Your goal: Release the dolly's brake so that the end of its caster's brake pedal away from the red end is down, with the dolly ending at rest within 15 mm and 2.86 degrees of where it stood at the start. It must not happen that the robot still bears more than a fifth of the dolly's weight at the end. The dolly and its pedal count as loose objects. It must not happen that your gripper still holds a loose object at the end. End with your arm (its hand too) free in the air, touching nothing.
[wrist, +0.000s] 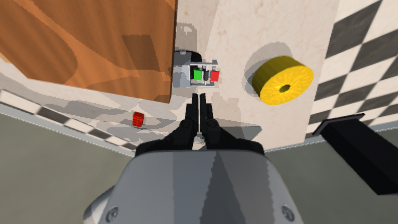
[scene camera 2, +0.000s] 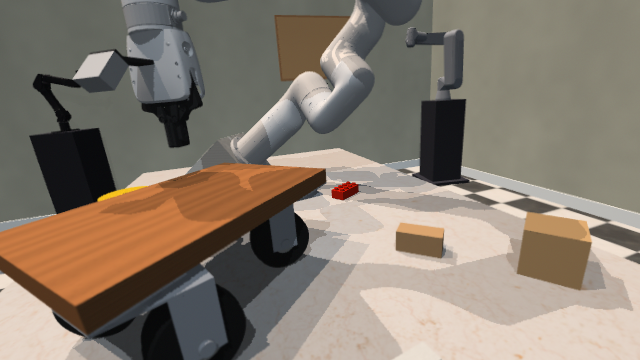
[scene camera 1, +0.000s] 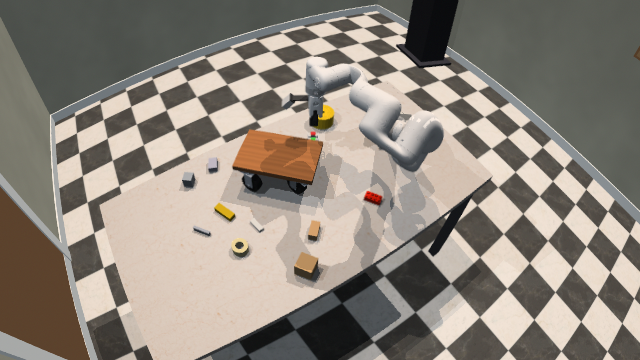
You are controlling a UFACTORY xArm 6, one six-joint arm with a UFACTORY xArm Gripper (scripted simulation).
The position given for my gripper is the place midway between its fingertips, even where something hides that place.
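Observation:
Yellow ring (wrist: 269,81) in sight. My gripper (wrist: 199,101) too.

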